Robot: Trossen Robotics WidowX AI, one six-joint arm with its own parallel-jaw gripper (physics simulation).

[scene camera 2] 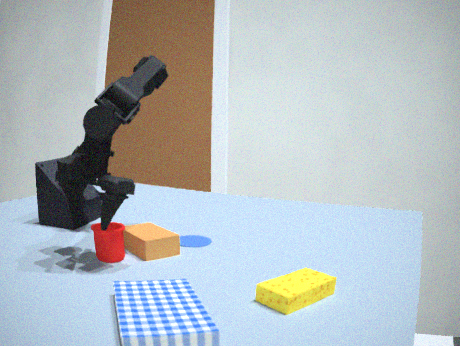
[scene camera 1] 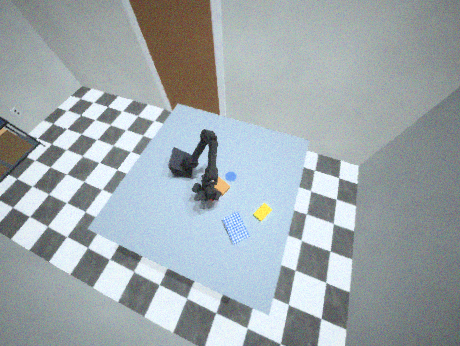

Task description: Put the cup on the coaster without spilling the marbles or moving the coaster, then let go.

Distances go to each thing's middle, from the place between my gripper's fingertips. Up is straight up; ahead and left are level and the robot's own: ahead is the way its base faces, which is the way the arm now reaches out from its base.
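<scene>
Red cup (scene camera 2: 109,244): my gripper is 10 mm short of it, 40 mm to the right of it and 40 mm above it. Offsets from my hand: orange-brown block (scene camera 2: 148,241), 30 mm ahead, 140 mm to the left, 50 mm below; yellow sponge (scene camera 2: 288,293), 110 mm to the left, 380 mm ahead, 60 mm below.
</scene>
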